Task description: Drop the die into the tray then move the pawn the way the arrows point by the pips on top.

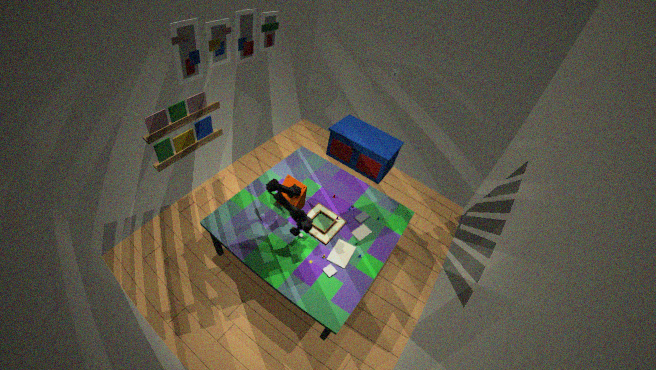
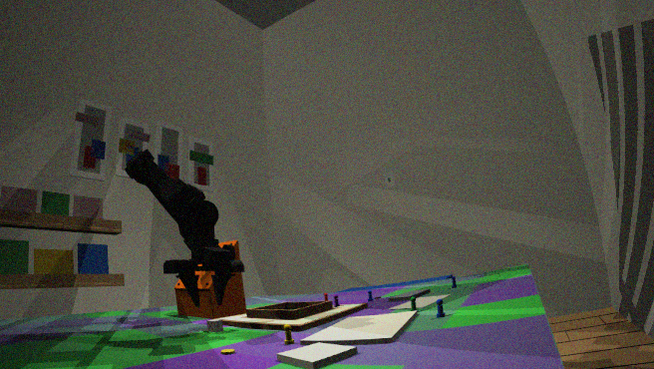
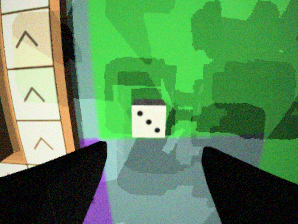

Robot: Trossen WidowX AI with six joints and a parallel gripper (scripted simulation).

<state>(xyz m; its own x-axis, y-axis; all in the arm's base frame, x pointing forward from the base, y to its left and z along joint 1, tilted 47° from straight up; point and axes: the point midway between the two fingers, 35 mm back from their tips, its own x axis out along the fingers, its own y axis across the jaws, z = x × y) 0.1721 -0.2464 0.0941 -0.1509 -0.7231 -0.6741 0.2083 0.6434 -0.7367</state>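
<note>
The white die lies 40 mm below my gripper tip and 10 mm ahead of it. Also, from my gripper tip: green pawn 400 mm ahead, 170 mm to the left, 40 mm below; then purple pawn 300 mm to the left, 170 mm ahead, 30 mm below; then yellow pawn 240 mm ahead, 60 mm to the right, 40 mm below.
</note>
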